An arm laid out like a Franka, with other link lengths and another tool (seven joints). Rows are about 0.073 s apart.
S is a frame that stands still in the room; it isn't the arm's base.
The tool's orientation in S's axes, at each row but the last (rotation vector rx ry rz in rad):
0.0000 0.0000 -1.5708
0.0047 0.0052 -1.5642
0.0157 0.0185 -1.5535
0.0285 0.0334 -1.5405
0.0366 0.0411 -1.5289
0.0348 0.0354 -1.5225
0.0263 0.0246 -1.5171
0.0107 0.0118 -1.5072
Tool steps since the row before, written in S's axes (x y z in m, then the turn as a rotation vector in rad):
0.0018 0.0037 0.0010 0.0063 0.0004 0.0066
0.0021 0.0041 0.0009 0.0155 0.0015 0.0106
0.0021 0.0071 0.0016 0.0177 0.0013 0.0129
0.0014 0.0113 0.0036 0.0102 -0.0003 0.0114
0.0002 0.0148 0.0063 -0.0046 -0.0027 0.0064
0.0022 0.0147 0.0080 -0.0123 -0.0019 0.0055
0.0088 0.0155 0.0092 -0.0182 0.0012 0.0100
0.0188 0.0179 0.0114 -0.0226 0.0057 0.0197
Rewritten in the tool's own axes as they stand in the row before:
-0.0037 0.0018 0.0010 -0.0004 0.0063 0.0066
-0.0041 0.0021 0.0009 -0.0015 0.0155 0.0106
-0.0071 0.0022 0.0014 -0.0013 0.0177 0.0129
-0.0114 0.0017 0.0032 0.0002 0.0102 0.0114
-0.0151 0.0008 0.0056 0.0022 -0.0047 0.0065
-0.0149 0.0029 0.0073 0.0011 -0.0124 0.0056
-0.0153 0.0096 0.0087 -0.0025 -0.0181 0.0100
-0.0168 0.0199 0.0112 -0.0074 -0.0222 0.0196

